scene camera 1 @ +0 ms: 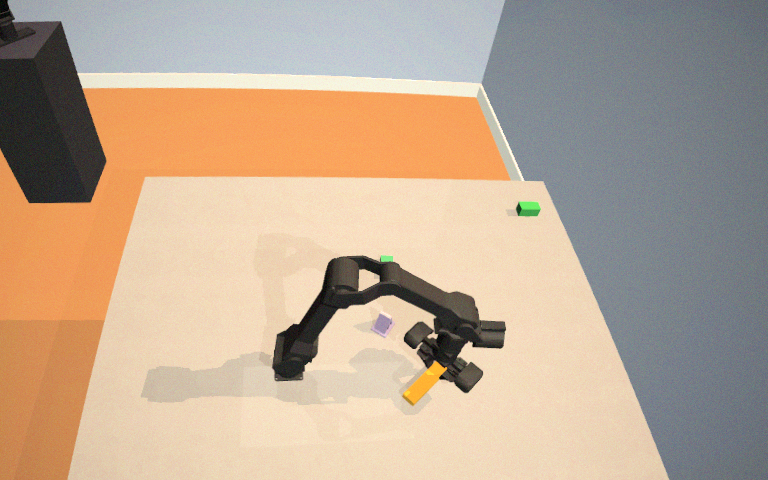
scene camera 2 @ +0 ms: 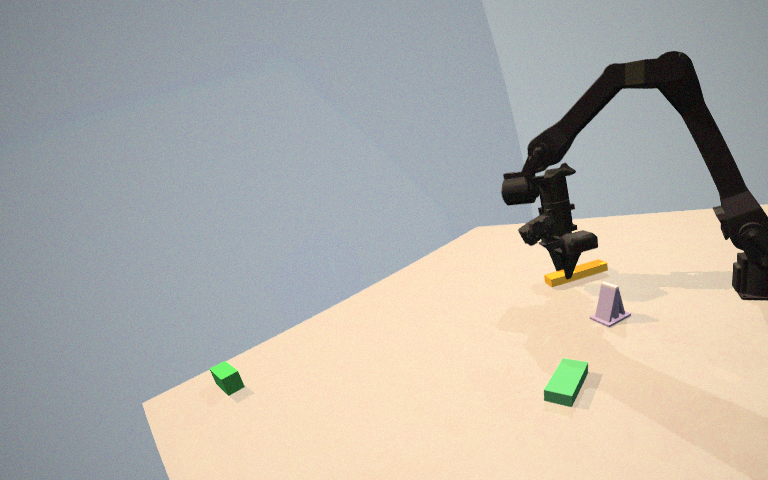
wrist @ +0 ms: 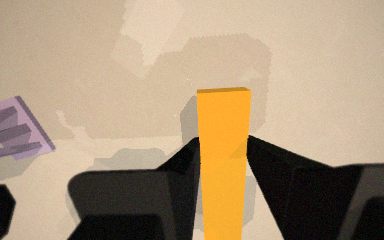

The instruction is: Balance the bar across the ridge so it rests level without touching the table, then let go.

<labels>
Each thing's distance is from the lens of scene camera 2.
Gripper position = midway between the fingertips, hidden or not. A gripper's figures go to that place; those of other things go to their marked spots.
gripper (scene camera 2: 564,276): 71 cm
orange bar (scene camera 2: 595,267): 73 cm
</labels>
